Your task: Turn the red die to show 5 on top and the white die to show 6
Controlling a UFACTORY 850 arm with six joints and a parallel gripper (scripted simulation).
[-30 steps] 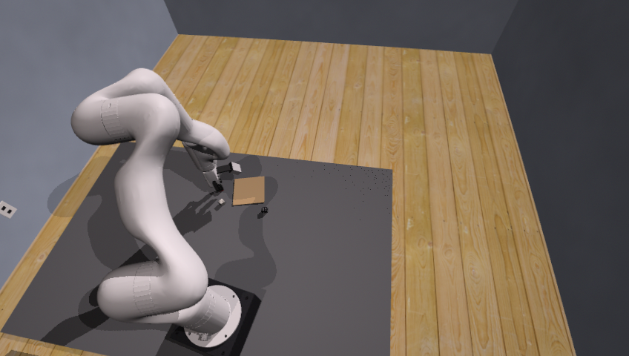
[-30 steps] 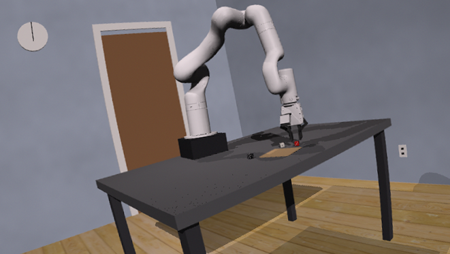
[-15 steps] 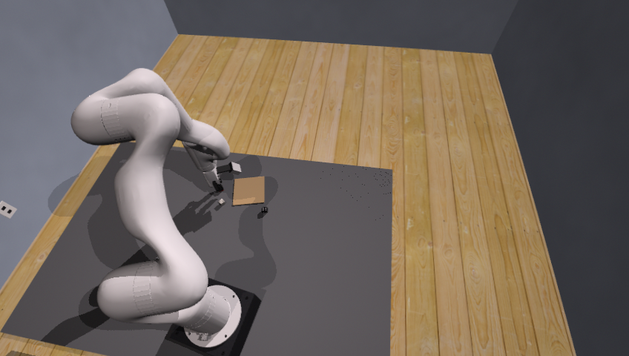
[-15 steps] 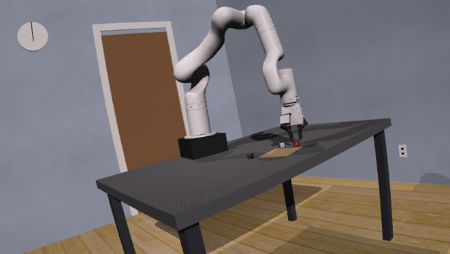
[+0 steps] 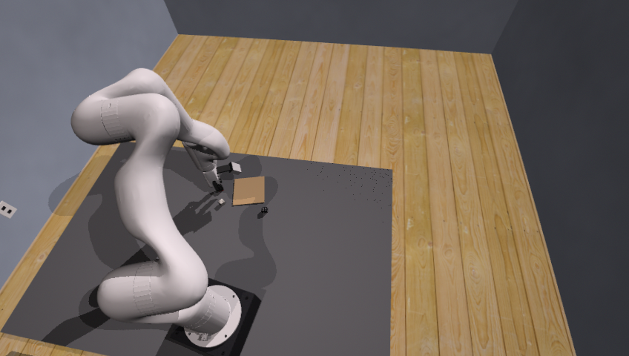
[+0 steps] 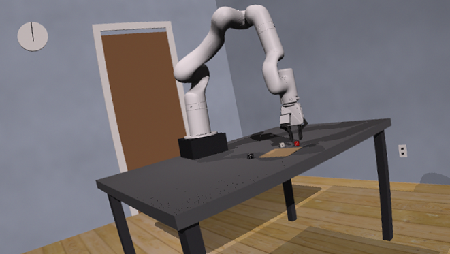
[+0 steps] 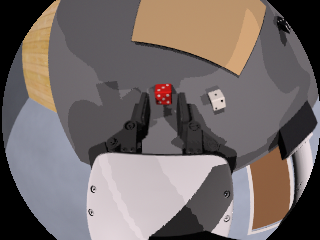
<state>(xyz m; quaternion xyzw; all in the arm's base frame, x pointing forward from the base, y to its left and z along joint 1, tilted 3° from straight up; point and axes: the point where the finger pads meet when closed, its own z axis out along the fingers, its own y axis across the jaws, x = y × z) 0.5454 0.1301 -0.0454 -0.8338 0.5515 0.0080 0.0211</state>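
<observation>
My hand is 4 cm above the red die. Round my hand: tan mat 13 cm to the right, 4 cm below; white die 7 cm behind, 4 cm below, 2 cm to the right; black die 22 cm to the right, 10 cm behind, 4 cm below.
</observation>
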